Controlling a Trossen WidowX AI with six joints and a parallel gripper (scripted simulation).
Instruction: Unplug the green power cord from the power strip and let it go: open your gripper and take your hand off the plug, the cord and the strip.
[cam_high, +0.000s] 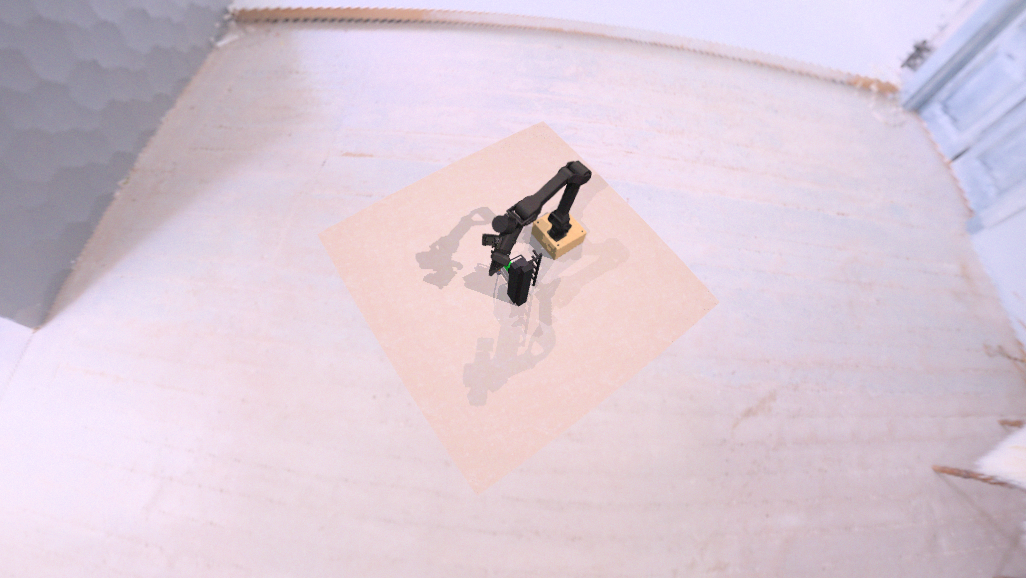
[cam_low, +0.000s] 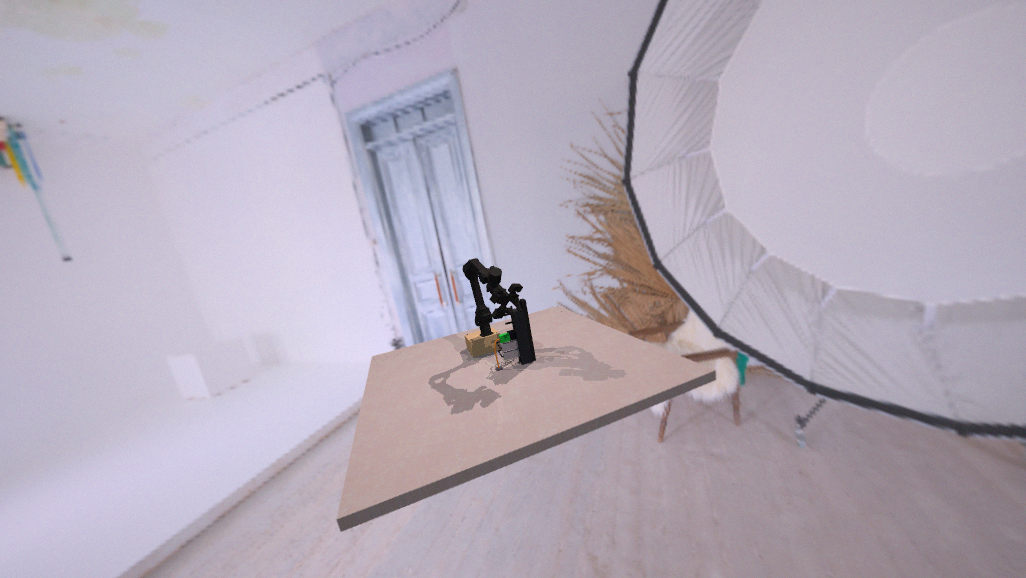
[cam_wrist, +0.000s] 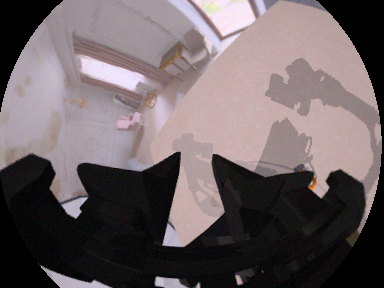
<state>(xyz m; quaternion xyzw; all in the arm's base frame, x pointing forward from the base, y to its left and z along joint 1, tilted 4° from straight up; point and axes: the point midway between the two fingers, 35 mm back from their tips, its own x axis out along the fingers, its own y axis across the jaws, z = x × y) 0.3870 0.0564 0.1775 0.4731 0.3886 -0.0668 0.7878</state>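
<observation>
My gripper tip is 12 cm past the green plug, 12 cm above it and 3 cm to the left of it.
</observation>
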